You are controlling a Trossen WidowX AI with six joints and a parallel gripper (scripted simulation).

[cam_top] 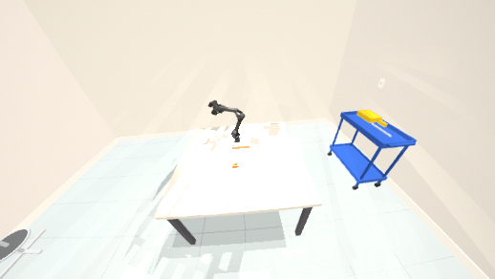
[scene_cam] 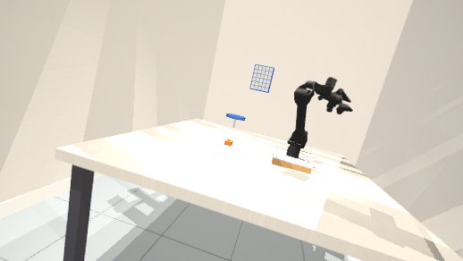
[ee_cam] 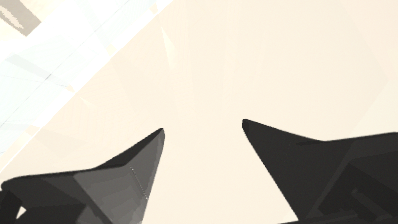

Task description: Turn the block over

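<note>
Now: the orange block 63 cm ahead of my gripper tip, 36 cm below it and 32 cm to the left of it.
</note>
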